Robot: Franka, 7 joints.
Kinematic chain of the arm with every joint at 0, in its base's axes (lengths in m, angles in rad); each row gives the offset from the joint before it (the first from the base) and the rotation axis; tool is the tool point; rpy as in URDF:
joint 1: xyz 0 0 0.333 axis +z
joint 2: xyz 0 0 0 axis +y
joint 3: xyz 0 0 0.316 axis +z
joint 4: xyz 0.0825 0 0 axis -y
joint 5: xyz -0.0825 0 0.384 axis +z
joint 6: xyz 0 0 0 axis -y
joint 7: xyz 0.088 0 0 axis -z
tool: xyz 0 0 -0.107 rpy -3.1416 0 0
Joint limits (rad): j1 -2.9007..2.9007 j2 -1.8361..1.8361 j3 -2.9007..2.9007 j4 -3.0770..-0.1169 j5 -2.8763..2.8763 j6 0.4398..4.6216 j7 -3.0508..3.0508
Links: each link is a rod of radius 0.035 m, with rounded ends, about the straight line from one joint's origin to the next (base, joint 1, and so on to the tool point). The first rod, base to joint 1, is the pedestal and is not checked.
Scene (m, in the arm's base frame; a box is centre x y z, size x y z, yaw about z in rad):
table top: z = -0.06
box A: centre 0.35 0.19 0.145 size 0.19 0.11 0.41 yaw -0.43
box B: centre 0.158 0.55 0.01 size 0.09 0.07 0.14 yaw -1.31
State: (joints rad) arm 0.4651 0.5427 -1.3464 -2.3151 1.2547 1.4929 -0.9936
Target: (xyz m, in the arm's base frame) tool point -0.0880 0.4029 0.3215
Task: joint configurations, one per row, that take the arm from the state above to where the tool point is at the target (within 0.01 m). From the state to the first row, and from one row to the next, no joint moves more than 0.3 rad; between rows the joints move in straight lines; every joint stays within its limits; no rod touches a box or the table.
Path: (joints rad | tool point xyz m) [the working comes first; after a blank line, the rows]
Joints at the target: 1.6386 0.0899 -0.1686 -2.4331 1.2879 1.1593 -0.9936
Straight joint move there: touches box A.

1: 0.4647 0.2511 -1.0484 -2.2432 1.5429 1.3020 -1.1035 | 0.4803 -0.1503 0.3469
2: 0.4643 -0.0406 -0.7503 -2.1714 1.8312 1.1112 -1.2133 | 0.5015 -0.0170 0.5290
3: 0.4639 -0.3322 -0.4523 -2.0995 2.1194 0.9203 -1.3232 | 0.3970 0.0747 0.7349
4: 0.7576 -0.2267 -0.3814 -2.1829 1.9115 0.9801 -1.2408 | 0.3596 0.2593 0.6323
5: 1.0513 -0.1212 -0.3104 -2.2663 1.7037 1.0398 -1.1584 | 0.2370 0.3925 0.5231
6: 1.3450 -0.0157 -0.2395 -2.3497 1.4958 1.0996 -1.0760 | 0.0711 0.4417 0.4168
7: 1.6386 0.0899 -0.1686 -2.4331 1.2879 1.1593 -0.9936 | -0.0880 0.4029 0.3215

